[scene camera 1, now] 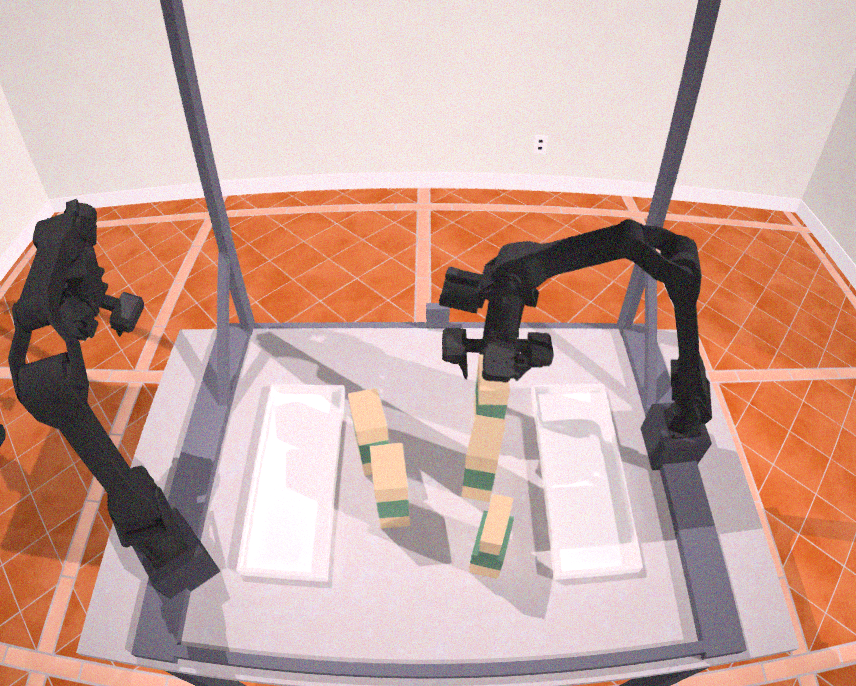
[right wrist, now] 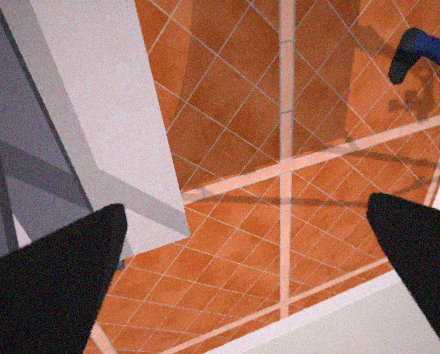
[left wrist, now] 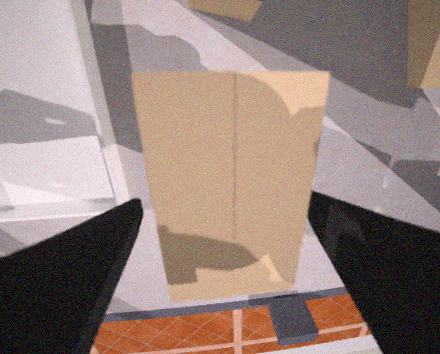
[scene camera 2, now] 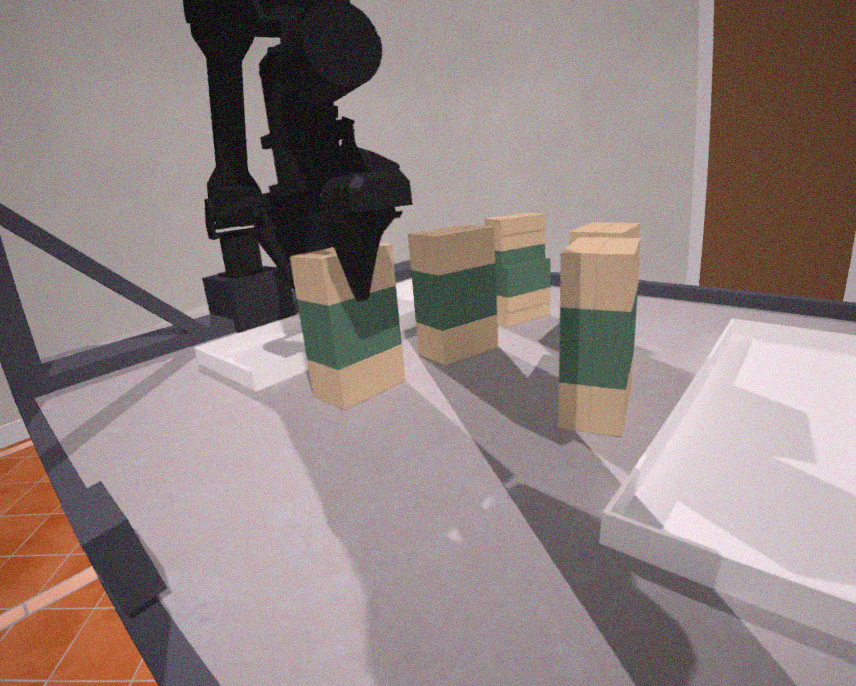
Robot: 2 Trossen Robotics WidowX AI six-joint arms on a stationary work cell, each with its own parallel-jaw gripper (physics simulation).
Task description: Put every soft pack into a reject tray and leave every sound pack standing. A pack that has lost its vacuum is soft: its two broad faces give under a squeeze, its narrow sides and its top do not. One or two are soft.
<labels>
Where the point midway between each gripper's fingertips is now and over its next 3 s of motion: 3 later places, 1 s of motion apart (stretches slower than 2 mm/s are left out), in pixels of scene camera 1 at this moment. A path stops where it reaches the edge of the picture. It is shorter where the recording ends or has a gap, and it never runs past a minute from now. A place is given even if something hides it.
My left gripper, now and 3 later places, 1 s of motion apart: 491, 378; 495, 368; 496, 439; 490, 502
My right gripper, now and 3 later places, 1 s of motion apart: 99, 327; 171, 345; 336, 386; 352, 395
</labels>
